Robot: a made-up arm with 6 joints. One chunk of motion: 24 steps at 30 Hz.
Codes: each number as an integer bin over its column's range. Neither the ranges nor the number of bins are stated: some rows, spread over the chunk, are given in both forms.
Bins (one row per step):
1: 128 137 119 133 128 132
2: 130 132 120 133 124 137
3: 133 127 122 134 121 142
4: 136 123 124 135 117 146
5: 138 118 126 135 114 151
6: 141 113 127 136 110 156
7: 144 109 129 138 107 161
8: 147 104 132 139 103 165
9: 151 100 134 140 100 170
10: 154 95 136 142 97 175
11: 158 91 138 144 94 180
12: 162 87 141 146 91 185
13: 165 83 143 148 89 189
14: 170 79 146 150 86 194
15: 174 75 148 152 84 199
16: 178 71 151 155 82 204
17: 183 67 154 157 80 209
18: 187 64 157 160 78 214
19: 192 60 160 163 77 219
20: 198 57 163 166 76 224
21: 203 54 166 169 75 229
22: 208 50 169 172 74 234
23: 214 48 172 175 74 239
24: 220 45 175 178 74 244
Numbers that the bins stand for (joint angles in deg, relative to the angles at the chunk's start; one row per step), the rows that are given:
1: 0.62 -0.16 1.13 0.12 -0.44 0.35
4: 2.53 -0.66 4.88 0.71 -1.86 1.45
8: 5.16 -1.33 10.87 1.88 -3.67 2.94
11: 7.80 -1.79 15.36 3.35 -4.84 4.12
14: 10.67 -2.21 21.36 5.12 -5.87 5.22
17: 13.78 -2.64 27.35 7.18 -6.65 6.39
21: 18.56 -3.09 36.34 10.71 -7.29 7.96
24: 22.63 -3.41 43.08 13.35 -7.42 9.14
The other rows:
2: 1.10 -0.34 1.88 0.12 -0.95 0.75
3: 1.82 -0.52 3.38 0.41 -1.34 1.14
5: 3.01 -0.84 6.38 0.71 -2.25 1.84
6: 3.73 -1.01 7.13 1.00 -2.76 2.24
7: 4.45 -1.15 8.62 1.59 -3.15 2.63
9: 6.12 -1.47 12.37 2.18 -4.06 3.33
10: 6.84 -1.65 13.87 2.76 -4.45 3.73
12: 8.75 -1.93 17.61 3.94 -5.22 4.51
13: 9.47 -2.07 19.11 4.53 -5.48 4.82
15: 11.62 -2.35 22.85 5.71 -6.13 5.61
16: 12.58 -2.49 25.10 6.59 -6.39 6.00
18: 14.73 -2.74 29.60 8.06 -6.91 6.78
19: 15.93 -2.88 31.84 8.94 -7.04 7.18
20: 17.36 -2.99 34.09 9.82 -7.16 7.57
22: 19.76 -3.24 38.58 11.59 -7.42 8.35
23: 21.19 -3.31 40.83 12.47 -7.42 8.75

